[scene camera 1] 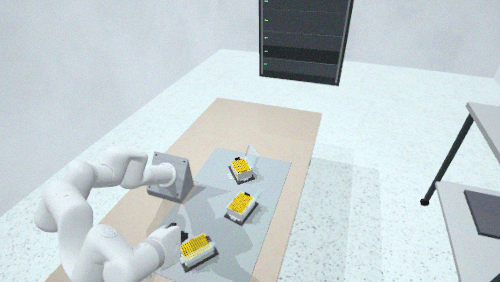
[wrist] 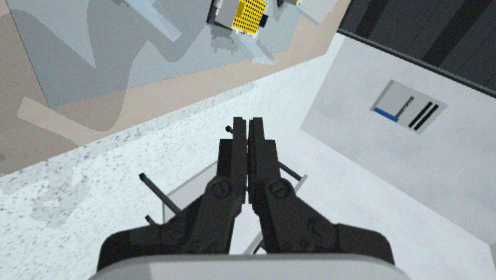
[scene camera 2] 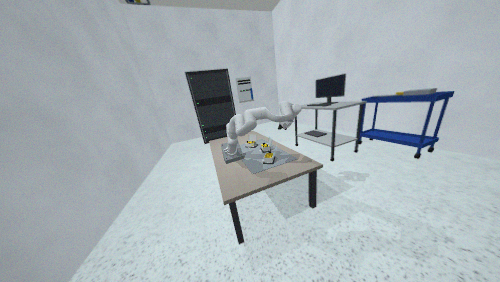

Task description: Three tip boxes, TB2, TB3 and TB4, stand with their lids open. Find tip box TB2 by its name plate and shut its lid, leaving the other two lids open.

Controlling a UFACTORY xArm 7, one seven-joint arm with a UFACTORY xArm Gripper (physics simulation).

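Frame: origin at the arm's base, x ahead, y left, z up, level; metres.
Seen in the pictures: gripper, fingertip midpoint: point(scene camera 1: 183, 234) point(wrist: 246, 135) point(scene camera 2: 279, 128); arm's base at its link origin: point(scene camera 1: 165, 174) point(scene camera 2: 231, 150).
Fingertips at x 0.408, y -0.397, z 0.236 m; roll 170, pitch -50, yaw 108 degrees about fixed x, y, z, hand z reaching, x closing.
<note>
Offsets run from my fingertips to a thing's top centre. "spot": to the spot under its first point. Level surfaces: height alone.
Three white tip boxes with yellow tip racks stand on the grey mat: a far one point(scene camera 1: 241, 169) point(scene camera 2: 251, 144), a middle one @[dx +0.014, dy +0.400, dz -0.274 m] point(scene camera 1: 241, 205) point(scene camera 2: 265, 147) point(wrist: 249, 16) and a near one point(scene camera 1: 197, 250) point(scene camera 2: 269, 158). The far box's clear lid @[spot: dx -0.035, dy +0.696, dz -0.247 m] point(scene camera 1: 252, 156) point(wrist: 317, 9) and the middle box's clear lid @[spot: dx +0.099, dy +0.414, dz -0.229 m] point(scene camera 1: 258, 196) point(wrist: 256, 51) stand open. Another clear lid @[spot: dx +0.002, dy +0.084, dz -0.206 m] point(wrist: 157, 21) shows at the top left of the wrist view, apparently the near box's and open. No name plate is readable, so I cannot tell which is TB2. My gripper point(scene camera 1: 184, 235) point(scene camera 2: 281, 127) point(wrist: 246, 135) is shut and empty, raised above the table.
The mat @[dz -0.349 m] point(scene camera 1: 277, 170) point(scene camera 2: 257, 169) lies on a brown table @[dz -0.352 m] point(scene camera 1: 270, 112) point(scene camera 2: 240, 185). The arm's base point(scene camera 1: 172, 190) point(scene camera 2: 234, 157) stands beside the mat. A dark cabinet point(scene camera 1: 305, 30) point(scene camera 2: 212, 110), a grey bench point(scene camera 2: 345, 105) and a blue cart point(scene camera 2: 400, 137) stand away from the table.
</note>
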